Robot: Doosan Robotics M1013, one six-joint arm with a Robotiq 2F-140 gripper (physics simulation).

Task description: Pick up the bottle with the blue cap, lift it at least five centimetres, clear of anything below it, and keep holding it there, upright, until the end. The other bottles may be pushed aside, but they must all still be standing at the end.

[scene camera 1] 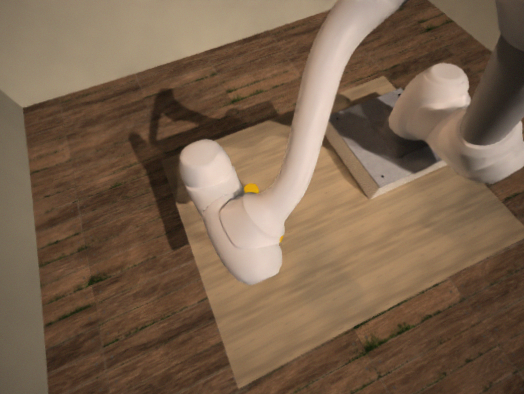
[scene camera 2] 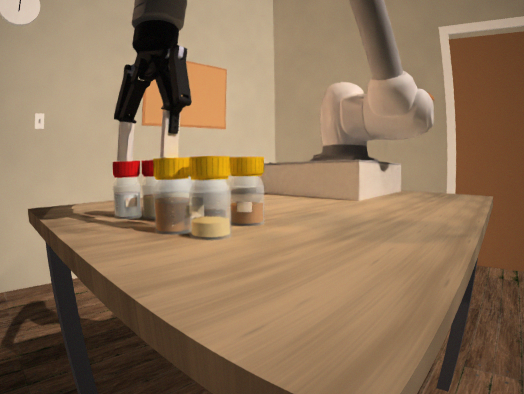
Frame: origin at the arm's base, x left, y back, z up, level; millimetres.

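Seen in the pictures: gripper, between the fingertips: (scene camera 2: 144, 159); arm's base, origin of its link: (scene camera 1: 403, 134).
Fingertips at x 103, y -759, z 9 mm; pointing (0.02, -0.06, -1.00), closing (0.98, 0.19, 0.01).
Offsets run from my fingertips to a thing's top centre. Level surfaces: height alone.
The blue-capped bottle does not show in either view; the arm hides most of the group in scene camera 1, and front bottles hide those behind in scene camera 2. My gripper (scene camera 2: 148, 157) is open and empty, pointing down, its pale fingertips around cap height behind the front bottles. It is hidden beneath the wrist in scene camera 1. Two red-capped bottles {dx -128, dy +19, dz +0 mm} (scene camera 2: 126, 195) {dx -92, dy +67, dz +0 mm} (scene camera 2: 148, 200) stand at the left. Three yellow-capped bottles {dx +47, dy +22, dz +0 mm} (scene camera 2: 172, 205) {dx +109, dy +44, dz +0 mm} (scene camera 2: 210, 200) {dx +74, dy +143, dz +0 mm} (scene camera 2: 247, 197) stand upright in front and to the right. Whether a fingertip touches any bottle is hidden.
Parts of two yellow caps {dx -106, dy +130, dz +0 mm} (scene camera 1: 251, 188) {dx +74, dy +143, dz +0 mm} (scene camera 1: 281, 239) show beside the wrist. The bottles stand on the wooden table {dz -105 mm} (scene camera 1: 350, 260) (scene camera 2: 325, 280), near its left end in scene camera 2. The robot's base block (scene camera 1: 369, 167) (scene camera 2: 320, 181) stands farther back on the table.
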